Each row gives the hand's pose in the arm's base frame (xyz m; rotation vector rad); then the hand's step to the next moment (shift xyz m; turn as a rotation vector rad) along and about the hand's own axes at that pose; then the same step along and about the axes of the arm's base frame.
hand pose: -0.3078 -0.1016 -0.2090 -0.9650 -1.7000 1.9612
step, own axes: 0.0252 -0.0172 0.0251 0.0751 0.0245 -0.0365
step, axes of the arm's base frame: -0.0378 0.0025 0.0112 -0.0230 0.0714 -0.0441
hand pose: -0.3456 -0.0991 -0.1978 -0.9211 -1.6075 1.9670
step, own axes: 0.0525 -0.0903 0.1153 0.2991 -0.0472 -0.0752
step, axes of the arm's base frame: -0.1265 -0.0210 0.0881 -0.1535 0.2702 -0.0278
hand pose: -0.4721 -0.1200 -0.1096 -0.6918 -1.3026 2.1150
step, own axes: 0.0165 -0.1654 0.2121 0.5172 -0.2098 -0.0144
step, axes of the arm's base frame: -0.1241 -0.0585 0.2320 -0.3195 0.4434 0.1142
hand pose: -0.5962 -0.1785 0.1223 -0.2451 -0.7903 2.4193
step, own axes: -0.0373 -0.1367 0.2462 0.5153 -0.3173 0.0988
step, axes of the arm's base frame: 0.0115 -0.0505 0.2793 -0.3058 0.4584 0.2690
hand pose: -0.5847 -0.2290 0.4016 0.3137 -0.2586 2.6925
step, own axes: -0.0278 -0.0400 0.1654 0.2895 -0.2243 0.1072
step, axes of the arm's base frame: 0.0713 -0.0122 0.1565 -0.1431 0.2871 0.2067
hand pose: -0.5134 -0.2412 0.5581 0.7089 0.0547 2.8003
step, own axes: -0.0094 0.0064 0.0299 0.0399 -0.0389 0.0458
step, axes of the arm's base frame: 0.0206 -0.0093 0.0226 -0.0032 0.0465 0.0550
